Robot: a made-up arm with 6 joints. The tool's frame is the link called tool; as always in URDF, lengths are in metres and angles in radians. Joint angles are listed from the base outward.
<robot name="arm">
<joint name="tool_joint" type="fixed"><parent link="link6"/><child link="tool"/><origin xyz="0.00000 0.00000 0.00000" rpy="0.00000 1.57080 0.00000"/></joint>
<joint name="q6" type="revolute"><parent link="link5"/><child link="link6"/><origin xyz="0.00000 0.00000 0.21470" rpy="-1.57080 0.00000 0.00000"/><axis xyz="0 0 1"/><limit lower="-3.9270" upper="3.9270"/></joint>
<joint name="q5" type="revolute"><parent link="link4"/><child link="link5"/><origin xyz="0.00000 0.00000 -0.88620" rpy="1.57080 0.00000 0.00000"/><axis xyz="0 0 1"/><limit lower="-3.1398" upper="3.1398"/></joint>
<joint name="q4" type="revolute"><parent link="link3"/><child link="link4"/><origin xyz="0.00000 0.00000 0.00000" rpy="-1.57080 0.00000 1.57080"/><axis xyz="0 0 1"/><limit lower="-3.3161" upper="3.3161"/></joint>
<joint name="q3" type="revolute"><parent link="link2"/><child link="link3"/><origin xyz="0.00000 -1.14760 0.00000" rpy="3.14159 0.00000 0.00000"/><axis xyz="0 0 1"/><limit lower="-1.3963" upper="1.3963"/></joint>
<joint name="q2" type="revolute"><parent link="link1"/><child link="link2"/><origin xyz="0.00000 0.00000 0.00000" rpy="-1.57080 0.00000 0.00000"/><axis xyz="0 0 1"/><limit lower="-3.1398" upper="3.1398"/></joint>
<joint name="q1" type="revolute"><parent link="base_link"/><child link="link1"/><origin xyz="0.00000 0.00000 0.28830" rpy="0.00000 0.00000 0.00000"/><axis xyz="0 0 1"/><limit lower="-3.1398" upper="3.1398"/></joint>
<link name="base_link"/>
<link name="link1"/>
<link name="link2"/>
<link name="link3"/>
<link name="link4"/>
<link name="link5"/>
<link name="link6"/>
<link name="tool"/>
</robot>
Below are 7 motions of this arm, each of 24 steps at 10 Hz.
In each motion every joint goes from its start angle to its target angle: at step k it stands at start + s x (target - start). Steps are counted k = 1, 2, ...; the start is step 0. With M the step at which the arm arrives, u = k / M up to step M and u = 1 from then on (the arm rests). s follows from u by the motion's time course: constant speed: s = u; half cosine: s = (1 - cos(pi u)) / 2; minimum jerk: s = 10 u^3 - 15 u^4 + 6 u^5.
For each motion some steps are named. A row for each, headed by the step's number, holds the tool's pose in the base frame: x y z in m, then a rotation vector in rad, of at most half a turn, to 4 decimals.
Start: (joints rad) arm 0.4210 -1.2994 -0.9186 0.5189 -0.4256 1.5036
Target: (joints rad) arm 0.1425 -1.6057 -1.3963 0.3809 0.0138 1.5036
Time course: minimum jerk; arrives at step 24
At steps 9, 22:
9: -0.2396 -0.2881 0.8858 -1.9421 -0.2401 0.0751
22: -0.2653 -0.2398 0.5132 -1.8572 -0.2892 -0.1066

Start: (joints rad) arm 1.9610 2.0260 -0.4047 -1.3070 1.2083 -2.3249
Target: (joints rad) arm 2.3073 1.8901 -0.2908 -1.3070 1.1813 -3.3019
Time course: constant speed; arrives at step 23
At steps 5, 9, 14, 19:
5: -0.0678 0.2597 -0.6499 1.5320 0.6182 -0.0866
9: -0.0992 0.2826 -0.6587 1.7111 0.6943 -0.1105
14: -0.1434 0.3081 -0.6679 1.9262 0.8005 -0.1620
19: -0.1925 0.3294 -0.6751 2.1292 0.9167 -0.2415

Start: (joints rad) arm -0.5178 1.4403 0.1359 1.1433 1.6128 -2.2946
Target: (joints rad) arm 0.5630 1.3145 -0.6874 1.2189 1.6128 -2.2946
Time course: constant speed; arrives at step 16
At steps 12, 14, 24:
12: 1.0634 0.2393 -0.3638 1.9051 1.7927 0.5080
14: 0.9457 0.3479 -0.3403 1.8111 1.9900 0.4565
24: 0.8200 0.4300 -0.3101 1.6942 2.1769 0.3927

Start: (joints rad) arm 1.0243 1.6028 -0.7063 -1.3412 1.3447 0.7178
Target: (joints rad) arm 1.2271 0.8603 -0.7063 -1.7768 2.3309 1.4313
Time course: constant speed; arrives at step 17
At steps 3, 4, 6, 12, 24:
3: 0.2543 0.3871 -0.2049 -1.3975 0.4028 -0.2452
4: 0.2547 0.4107 -0.1839 -1.4133 0.3303 -0.2724
6: 0.2526 0.4557 -0.1395 -1.4420 0.1945 -0.3410
12: 0.2256 0.5712 0.0101 -1.5030 -0.1175 -0.6459
24: 0.1822 0.6395 0.1497 -1.5260 -0.2394 -0.9817

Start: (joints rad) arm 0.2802 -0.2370 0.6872 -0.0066 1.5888 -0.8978
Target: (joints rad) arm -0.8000 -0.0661 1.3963 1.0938 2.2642 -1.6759
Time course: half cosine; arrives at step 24
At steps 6, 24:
6: 0.2315 -0.1853 2.1751 0.2666 -2.3296 1.4166
24: -0.1888 0.0530 2.3350 -1.5173 -0.4149 1.4991

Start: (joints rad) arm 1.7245 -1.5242 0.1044 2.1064 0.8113 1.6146
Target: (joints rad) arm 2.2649 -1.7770 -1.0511 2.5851 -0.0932 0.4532
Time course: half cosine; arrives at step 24
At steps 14, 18, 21, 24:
14: 0.2544 -0.8090 1.0030 -1.1268 -2.0806 -0.8250
18: 0.2312 -0.6288 0.8479 -1.0629 -2.1146 -0.4846
21: 0.2108 -0.5530 0.7594 -1.0193 -2.1199 -0.3422
24: 0.2026 -0.5284 0.7264 -1.0019 -2.1208 -0.2954

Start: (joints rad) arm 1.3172 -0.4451 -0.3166 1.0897 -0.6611 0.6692
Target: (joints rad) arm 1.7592 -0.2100 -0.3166 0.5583 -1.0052 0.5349
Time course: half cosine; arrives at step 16
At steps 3, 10, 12, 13, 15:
3: 0.1884 0.3552 1.6144 -1.7307 -0.4915 0.7508
10: 0.1312 0.5781 1.5021 -1.6852 -0.2137 1.2051
12: 0.0955 0.6320 1.4651 -1.6954 -0.1277 1.3145
13: 0.0796 0.6514 1.4502 -1.7018 -0.0935 1.3546
15: 0.0591 0.6738 1.4319 -1.7115 -0.0517 1.4014

